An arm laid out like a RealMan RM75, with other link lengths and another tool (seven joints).
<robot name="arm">
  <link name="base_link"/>
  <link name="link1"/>
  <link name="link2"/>
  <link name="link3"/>
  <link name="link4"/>
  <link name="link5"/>
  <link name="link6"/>
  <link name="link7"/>
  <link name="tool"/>
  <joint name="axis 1" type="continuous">
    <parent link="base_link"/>
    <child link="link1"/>
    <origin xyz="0 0 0.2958" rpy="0 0 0"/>
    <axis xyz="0 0 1"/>
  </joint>
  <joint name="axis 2" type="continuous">
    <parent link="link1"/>
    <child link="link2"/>
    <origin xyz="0 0 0" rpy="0 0 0"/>
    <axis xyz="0 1 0"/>
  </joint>
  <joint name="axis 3" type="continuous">
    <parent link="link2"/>
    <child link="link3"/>
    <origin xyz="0 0 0.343" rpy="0 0 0"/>
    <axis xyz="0 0 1"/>
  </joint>
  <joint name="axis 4" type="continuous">
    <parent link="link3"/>
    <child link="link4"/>
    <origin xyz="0 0 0" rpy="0 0 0"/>
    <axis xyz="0 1 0"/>
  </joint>
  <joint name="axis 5" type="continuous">
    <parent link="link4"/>
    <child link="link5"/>
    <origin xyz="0 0 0.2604" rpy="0 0 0"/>
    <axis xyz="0 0 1"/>
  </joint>
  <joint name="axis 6" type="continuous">
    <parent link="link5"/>
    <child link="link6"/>
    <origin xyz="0 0 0" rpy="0 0 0"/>
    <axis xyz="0 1 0"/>
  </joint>
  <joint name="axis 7" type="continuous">
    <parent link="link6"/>
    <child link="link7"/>
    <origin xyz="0 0 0.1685" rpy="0 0 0"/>
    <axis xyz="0 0 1"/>
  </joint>
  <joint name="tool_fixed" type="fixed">
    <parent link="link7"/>
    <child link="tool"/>
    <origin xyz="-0.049 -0.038 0.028" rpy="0.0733 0 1.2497"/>
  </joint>
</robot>
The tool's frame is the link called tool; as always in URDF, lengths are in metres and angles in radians. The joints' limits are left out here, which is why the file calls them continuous.
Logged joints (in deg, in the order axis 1, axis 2, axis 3, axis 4, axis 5, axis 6, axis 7), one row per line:
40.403 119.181 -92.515 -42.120 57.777 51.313 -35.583
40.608 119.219 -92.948 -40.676 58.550 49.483 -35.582
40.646 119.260 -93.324 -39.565 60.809 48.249 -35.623
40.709 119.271 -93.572 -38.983 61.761 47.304 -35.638
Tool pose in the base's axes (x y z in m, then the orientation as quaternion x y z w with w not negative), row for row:
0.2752 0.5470 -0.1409 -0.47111 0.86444 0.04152 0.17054
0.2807 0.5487 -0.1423 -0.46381 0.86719 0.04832 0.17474
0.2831 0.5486 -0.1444 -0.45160 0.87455 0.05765 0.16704
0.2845 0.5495 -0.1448 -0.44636 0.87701 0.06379 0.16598
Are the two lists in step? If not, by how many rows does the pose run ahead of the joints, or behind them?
They are in step.
